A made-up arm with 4 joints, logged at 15 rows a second.
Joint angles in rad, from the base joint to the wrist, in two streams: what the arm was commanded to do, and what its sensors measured. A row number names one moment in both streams.
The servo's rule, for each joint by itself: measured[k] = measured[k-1] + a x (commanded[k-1-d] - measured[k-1]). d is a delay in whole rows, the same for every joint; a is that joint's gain. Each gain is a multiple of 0.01, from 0.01 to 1. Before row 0 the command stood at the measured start. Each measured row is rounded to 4 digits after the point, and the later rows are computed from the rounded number. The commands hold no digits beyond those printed.
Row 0, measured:
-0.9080 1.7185 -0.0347 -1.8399
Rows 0 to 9, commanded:
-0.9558 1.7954 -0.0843 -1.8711
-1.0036 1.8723 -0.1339 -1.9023
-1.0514 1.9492 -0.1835 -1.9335
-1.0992 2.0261 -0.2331 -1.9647
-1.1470 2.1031 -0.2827 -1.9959
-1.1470 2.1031 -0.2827 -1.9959
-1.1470 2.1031 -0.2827 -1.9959
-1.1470 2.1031 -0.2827 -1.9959
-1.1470 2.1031 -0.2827 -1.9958
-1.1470 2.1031 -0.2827 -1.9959
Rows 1 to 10, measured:
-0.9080 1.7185 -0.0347 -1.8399
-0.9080 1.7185 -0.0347 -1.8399
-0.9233 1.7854 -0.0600 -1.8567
-0.9490 1.8610 -0.0977 -1.8813
-0.9818 1.9377 -0.1415 -1.9095
-1.0194 2.0146 -0.1882 -1.9393
-1.0602 2.0916 -0.2364 -1.9699
-1.0880 2.1016 -0.2600 -1.9839
-1.1069 2.1029 -0.2716 -1.9904
-1.1197 2.1031 -0.2773 -1.9934
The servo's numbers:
d 2
a 0.32 0.87 0.51 0.54

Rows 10 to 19, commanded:
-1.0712 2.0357 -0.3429 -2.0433
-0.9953 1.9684 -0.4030 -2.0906
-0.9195 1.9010 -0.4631 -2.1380
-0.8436 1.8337 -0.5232 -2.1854
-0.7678 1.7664 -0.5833 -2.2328
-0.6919 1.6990 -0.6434 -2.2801
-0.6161 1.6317 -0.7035 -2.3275
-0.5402 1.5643 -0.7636 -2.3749
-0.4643 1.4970 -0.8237 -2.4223
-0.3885 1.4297 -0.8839 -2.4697
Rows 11 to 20, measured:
-1.1284 2.1031 -0.2801 -1.9947
-1.1344 2.1031 -0.2814 -1.9953
-1.1142 2.0445 -0.3128 -2.0212
-1.0762 1.9783 -0.3588 -2.0587
-1.0261 1.9110 -0.4120 -2.1015
-0.9677 1.8437 -0.4687 -2.1468
-0.9037 1.7764 -0.5271 -2.1932
-0.8359 1.7091 -0.5864 -2.2401
-0.7656 1.6418 -0.6461 -2.2873
-0.6935 1.5744 -0.7060 -2.3346

